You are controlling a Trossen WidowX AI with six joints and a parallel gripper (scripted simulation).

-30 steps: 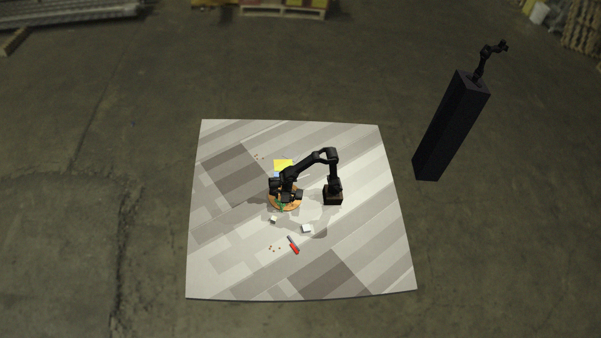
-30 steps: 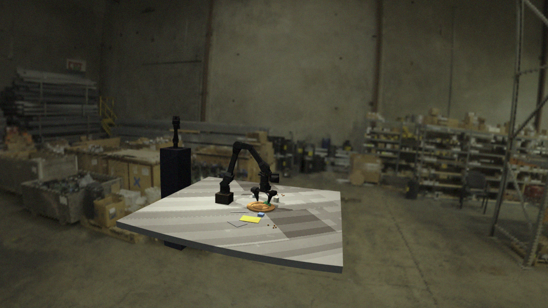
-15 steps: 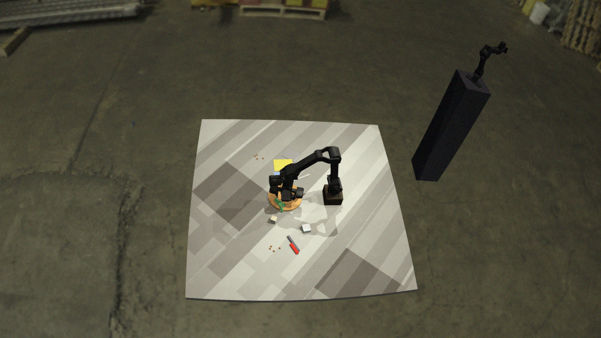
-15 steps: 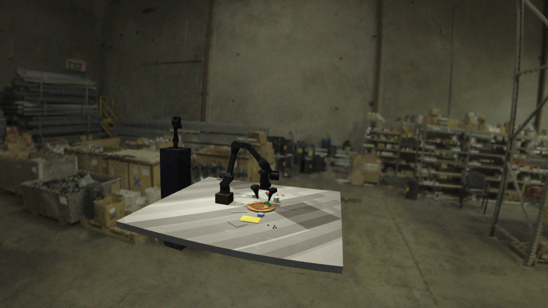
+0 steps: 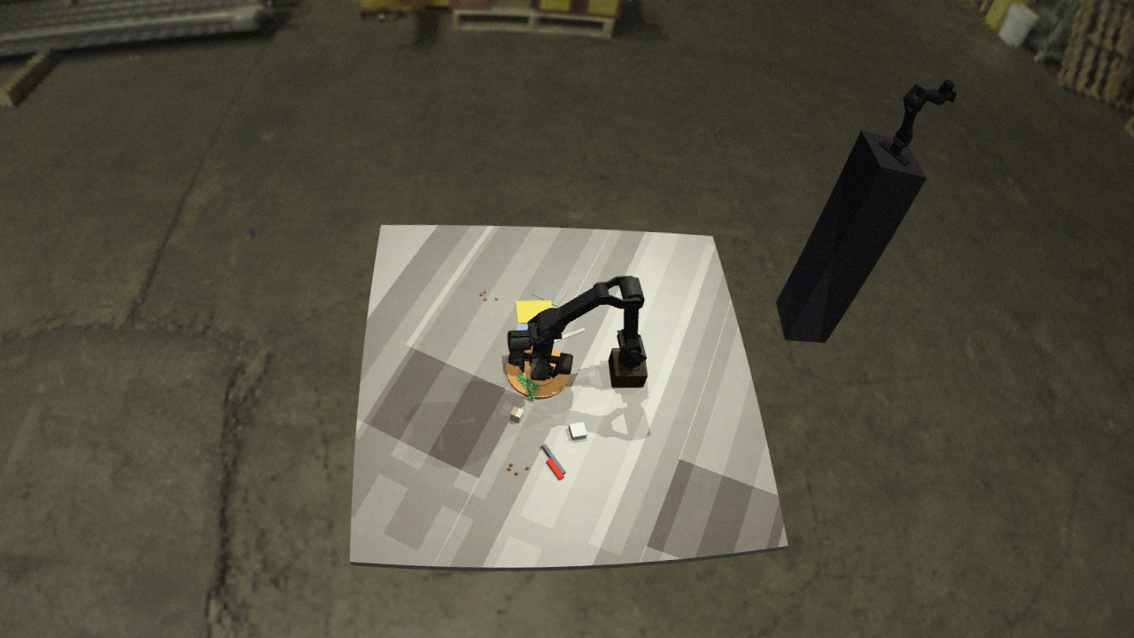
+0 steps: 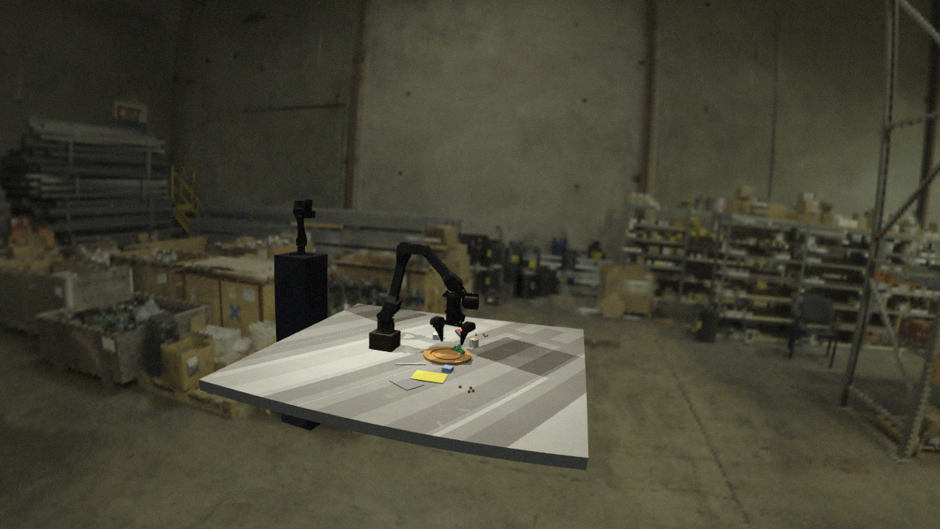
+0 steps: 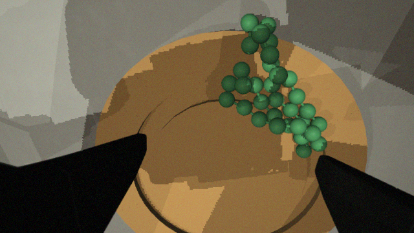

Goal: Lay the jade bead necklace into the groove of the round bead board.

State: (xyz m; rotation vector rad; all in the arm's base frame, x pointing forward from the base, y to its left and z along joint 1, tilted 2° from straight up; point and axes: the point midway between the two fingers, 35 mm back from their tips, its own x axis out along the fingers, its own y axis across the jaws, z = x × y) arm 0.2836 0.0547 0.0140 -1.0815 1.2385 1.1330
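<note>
My gripper tip is now 13 cm to the right of the cream cube, 6 cm short of it and 3 cm above it. Round my gripper tip: yellow pad (28 cm to the right, 4 cm below, 1 cm ahead); then white strip (19 cm to the right, 10 cm behind, 5 cm below); then blue block (19 cm to the right, 5 cm ahead, 4 cm below).
</note>
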